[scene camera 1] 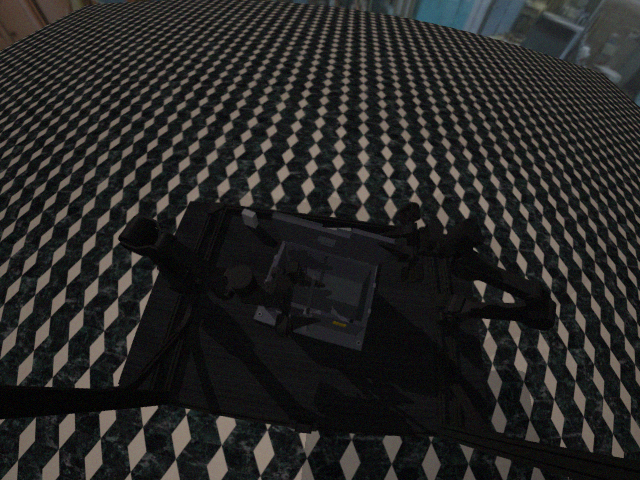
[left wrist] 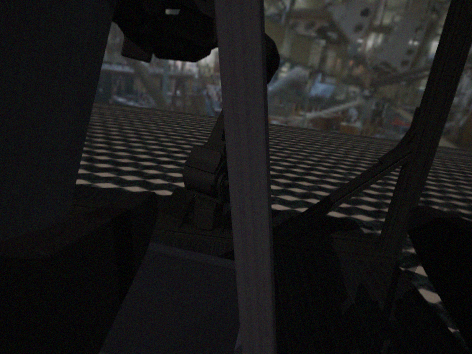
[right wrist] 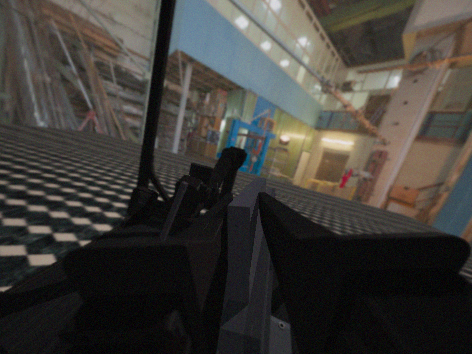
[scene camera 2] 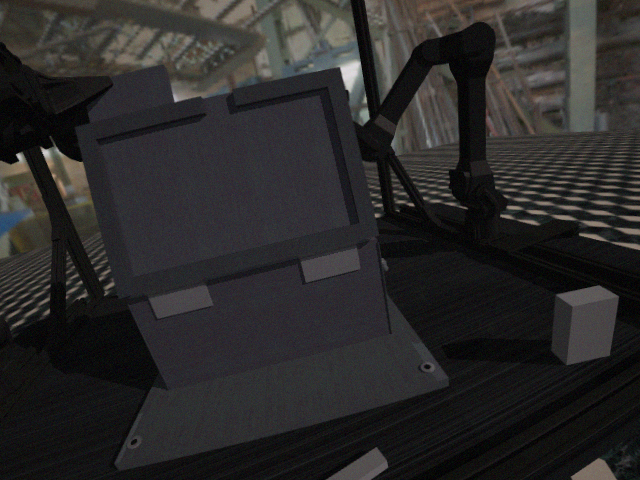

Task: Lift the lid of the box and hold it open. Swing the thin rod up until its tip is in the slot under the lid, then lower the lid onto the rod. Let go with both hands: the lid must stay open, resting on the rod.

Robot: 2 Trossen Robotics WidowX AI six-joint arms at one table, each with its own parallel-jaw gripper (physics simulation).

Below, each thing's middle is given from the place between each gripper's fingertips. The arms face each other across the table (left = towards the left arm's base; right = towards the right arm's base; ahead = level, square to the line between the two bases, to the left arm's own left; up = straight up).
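Lid (scene camera 2: 182, 191): 60 mm ahead of my right hand, 100 mm to the left, 120 mm below. Grey box (scene camera 1: 344, 304): 10 mm ahead of my right hand, 110 mm to the left, 190 mm below.
My left gripper: 130 mm short of the grey box, 60 mm above it. Lid: 10 mm to the right of my left hand, 170 mm ahead, 10 mm above.
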